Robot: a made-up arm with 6 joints. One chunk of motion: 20 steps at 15 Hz.
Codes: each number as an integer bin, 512 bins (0 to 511) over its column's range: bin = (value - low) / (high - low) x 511, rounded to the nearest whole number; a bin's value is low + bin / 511 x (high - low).
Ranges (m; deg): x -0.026..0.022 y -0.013..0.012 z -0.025..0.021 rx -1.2..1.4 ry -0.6..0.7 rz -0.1..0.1
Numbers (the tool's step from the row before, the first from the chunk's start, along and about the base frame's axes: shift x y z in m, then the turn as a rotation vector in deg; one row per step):
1: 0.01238 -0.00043 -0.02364 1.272 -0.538 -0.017
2: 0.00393 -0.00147 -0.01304 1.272 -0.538 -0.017
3: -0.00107 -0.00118 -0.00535 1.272 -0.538 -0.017
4: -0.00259 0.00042 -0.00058 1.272 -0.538 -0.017
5: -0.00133 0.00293 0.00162 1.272 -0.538 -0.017
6: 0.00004 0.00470 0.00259 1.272 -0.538 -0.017
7: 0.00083 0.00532 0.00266 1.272 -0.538 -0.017
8: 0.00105 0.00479 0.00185 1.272 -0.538 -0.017
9: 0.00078 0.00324 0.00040 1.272 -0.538 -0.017
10: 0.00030 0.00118 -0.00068 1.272 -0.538 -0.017
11: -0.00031 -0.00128 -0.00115 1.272 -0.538 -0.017
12: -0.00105 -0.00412 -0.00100 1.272 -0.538 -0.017
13: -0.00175 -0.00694 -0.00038 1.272 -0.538 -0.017
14: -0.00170 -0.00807 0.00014 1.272 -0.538 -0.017
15: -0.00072 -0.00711 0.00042 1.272 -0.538 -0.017
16: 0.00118 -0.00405 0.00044 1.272 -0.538 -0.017
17: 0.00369 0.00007 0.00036 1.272 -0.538 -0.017
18: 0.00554 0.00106 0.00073 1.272 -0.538 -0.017
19: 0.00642 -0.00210 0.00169 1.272 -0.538 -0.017
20: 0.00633 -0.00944 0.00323 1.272 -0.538 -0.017
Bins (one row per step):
1: 409 257 15 486 24 212
2: 319 236 133 486 24 212
3: 265 242 218 486 24 212
4: 249 274 271 486 24 212
5: 263 326 296 486 24 212
6: 277 362 306 486 24 212
7: 286 374 307 486 24 212
8: 288 364 298 486 24 212
9: 285 332 282 486 24 212
10: 280 290 270 486 24 212
11: 273 240 265 486 24 212
12: 266 182 267 486 24 212
13: 258 124 273 486 24 212
14: 259 101 279 486 24 212
15: 269 120 282 486 24 212
16: 289 183 283 486 24 212
17: 316 267 282 486 24 212
18: 336 287 286 486 24 212
19: 345 223 296 486 24 212
20: 344 73 314 486 24 212

